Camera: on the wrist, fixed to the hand. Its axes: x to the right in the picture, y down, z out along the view.
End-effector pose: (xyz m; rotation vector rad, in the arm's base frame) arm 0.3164 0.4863 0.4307 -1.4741 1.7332 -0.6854
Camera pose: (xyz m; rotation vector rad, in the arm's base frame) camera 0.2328 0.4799 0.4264 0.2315 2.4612 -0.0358
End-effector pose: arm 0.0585 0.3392 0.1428 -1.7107 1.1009 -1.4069
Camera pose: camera -0.0151 0.3081 0.1170 -0.2348 1.9407 -0.6100
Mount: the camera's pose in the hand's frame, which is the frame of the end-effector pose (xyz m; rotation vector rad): 0.0120 0.0506 -0.0659 -0.0451 0.3557 1.5162
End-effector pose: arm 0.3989 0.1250 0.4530 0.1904 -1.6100 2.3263
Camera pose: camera 0.3755 0.1720 0.3875 1.2138 1.1288 -1.7588
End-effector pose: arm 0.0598 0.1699 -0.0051 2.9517 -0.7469 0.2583
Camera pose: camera 0.0366 0.1281 0.0639 1.5565 -2.5515 0.7370
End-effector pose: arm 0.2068 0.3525 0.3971 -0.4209 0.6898 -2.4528
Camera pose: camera 0.1905 0.3345 0.3168 0.4434 0.7631 -1.0406
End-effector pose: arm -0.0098 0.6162 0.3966 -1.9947 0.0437 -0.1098
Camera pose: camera -0.0033 0.5345 0.3783 -1.4909 1.7098 0.5138
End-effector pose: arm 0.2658 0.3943 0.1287 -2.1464 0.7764 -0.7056
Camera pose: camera 0.2136 0.3286 0.1302 -0.8956 2.1689 -0.1838
